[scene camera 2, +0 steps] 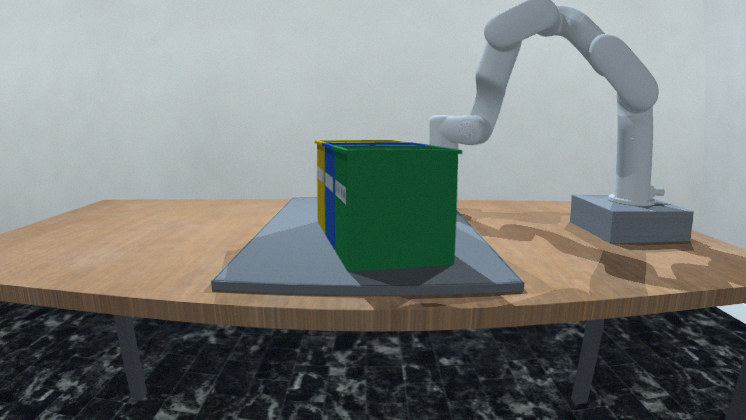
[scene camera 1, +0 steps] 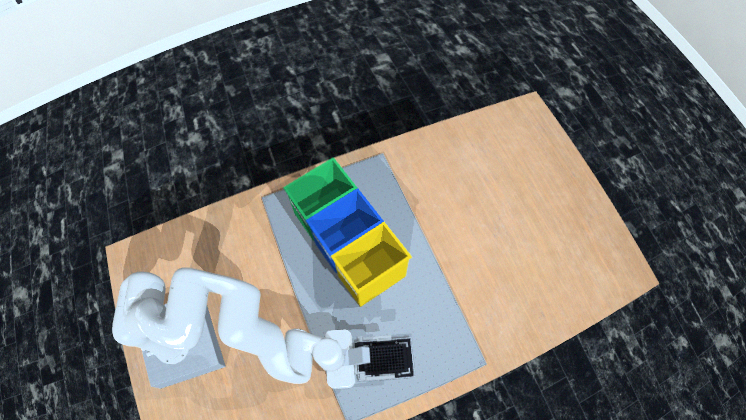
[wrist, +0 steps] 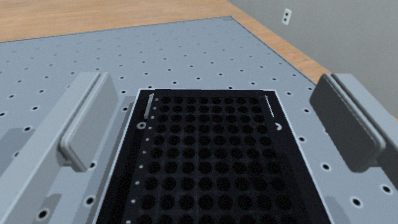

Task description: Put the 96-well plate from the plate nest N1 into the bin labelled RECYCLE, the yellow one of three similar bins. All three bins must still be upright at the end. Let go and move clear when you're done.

Labels:
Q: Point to a green bin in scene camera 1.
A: At 327, 182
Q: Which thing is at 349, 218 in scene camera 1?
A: A blue bin.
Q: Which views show the black 96-well plate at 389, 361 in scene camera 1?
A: Scene camera 1 and the wrist view only.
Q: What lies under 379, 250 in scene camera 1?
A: A yellow recycle bin.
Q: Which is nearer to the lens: the blue bin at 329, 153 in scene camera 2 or the green bin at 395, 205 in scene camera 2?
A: The green bin.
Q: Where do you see a black 96-well plate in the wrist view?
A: At 202, 148

